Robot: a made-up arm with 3 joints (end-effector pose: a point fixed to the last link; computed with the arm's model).
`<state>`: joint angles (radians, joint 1 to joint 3).
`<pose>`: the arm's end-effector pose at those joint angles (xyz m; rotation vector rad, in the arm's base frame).
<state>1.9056 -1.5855 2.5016</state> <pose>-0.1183 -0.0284 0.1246 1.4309 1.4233 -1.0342</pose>
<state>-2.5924 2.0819 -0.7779</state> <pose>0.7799 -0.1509 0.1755 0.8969 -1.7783 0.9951</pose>
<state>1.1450 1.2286 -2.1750</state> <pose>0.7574 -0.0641 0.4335 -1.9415 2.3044 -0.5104</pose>
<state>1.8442 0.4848 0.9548</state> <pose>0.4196 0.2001 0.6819 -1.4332 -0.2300 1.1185</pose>
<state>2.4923 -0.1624 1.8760</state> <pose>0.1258 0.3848 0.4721 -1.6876 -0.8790 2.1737</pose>
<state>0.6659 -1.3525 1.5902</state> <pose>-0.1415 0.0230 0.2189 -1.5413 -1.7175 -0.5957</pose>
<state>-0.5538 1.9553 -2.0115</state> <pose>0.7838 0.0517 0.2869 -1.4442 0.8120 1.3572</pose>
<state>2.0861 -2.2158 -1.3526</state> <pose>0.0058 -0.0685 -0.0840 -0.0427 -1.0460 -1.3420</pose>
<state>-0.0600 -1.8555 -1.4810</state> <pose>-0.0869 0.1344 0.2826 1.3820 1.0549 -1.4454</pose>
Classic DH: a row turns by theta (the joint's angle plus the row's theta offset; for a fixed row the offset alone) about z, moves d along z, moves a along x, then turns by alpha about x. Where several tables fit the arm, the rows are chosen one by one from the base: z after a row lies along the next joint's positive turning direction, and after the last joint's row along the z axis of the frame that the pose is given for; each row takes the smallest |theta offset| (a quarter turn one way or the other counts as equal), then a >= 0, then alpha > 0; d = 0 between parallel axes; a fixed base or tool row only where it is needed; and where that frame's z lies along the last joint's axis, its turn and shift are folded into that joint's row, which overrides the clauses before.
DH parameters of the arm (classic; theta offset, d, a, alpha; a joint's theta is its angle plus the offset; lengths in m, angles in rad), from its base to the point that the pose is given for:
base (fixed): -1.5708 0.2 0 1.5708
joint 1: 0 -0.34 0.04 -1.5708
joint 2: -1.5708 0.05 0.1 -1.5708
joint 3: 0 0.46 0.02 1.5708
tool (fixed): 3.1416 0.05 0 0

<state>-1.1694 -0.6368 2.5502</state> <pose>-0.0230 -0.1318 -0.1174 -0.2457 -1.7924 -1.4637</pose>
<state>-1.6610 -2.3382 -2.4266</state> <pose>0.0451 -0.0538 0.5133 -1.6196 -1.1504 -0.1261</pose>
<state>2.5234 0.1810 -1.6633</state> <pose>0.3752 0.4463 0.4373 -1.9046 0.8142 -1.9717</pose>
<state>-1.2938 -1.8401 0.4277</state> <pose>-0.0665 -0.0247 0.4319 0.5203 0.8577 -1.6353</pose>
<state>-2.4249 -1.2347 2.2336</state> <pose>-0.1362 0.0518 0.1503 0.3516 -0.0444 -1.7881</pose>
